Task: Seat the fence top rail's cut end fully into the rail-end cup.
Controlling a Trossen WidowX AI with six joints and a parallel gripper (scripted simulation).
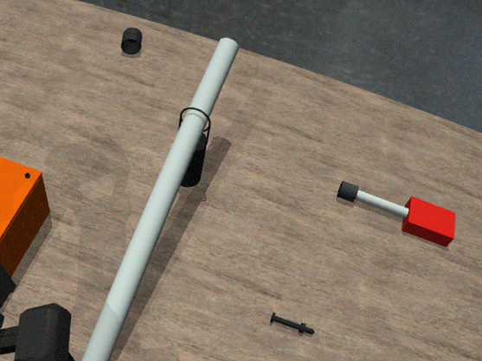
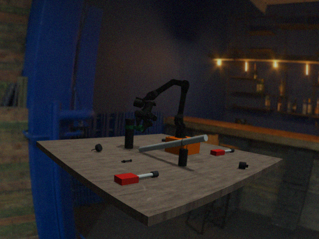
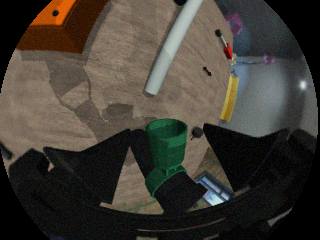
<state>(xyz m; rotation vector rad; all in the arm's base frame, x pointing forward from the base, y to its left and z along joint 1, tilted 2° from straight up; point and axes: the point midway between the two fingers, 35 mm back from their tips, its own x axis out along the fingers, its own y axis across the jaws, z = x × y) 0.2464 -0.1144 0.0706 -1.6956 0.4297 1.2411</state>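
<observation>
The green rail-end cup lies 2 cm to the right of my gripper tip and 1 cm above it. The rest, counted from my gripper tip: black bolt 21 cm ahead, 27 cm to the left, 13 cm below.
</observation>
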